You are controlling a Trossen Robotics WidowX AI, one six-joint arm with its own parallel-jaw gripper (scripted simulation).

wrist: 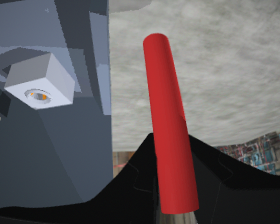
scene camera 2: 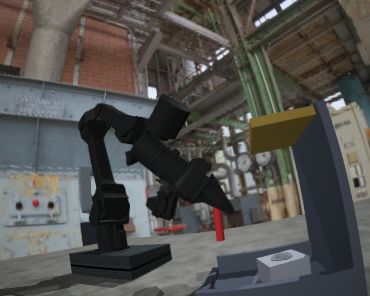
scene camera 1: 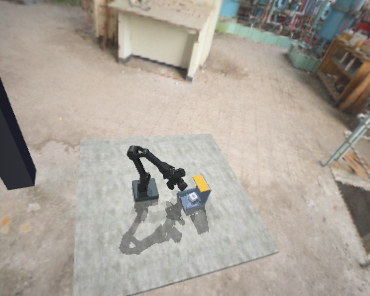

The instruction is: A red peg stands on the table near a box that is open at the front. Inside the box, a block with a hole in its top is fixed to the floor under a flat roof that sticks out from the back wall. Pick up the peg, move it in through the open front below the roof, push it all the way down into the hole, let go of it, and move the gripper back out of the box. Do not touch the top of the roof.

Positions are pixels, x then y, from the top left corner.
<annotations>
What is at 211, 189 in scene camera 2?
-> My gripper.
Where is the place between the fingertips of my gripper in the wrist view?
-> At 165, 138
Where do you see a back wall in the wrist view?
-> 63, 154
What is my gripper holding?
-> A red peg.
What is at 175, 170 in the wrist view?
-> A red peg.
</annotations>
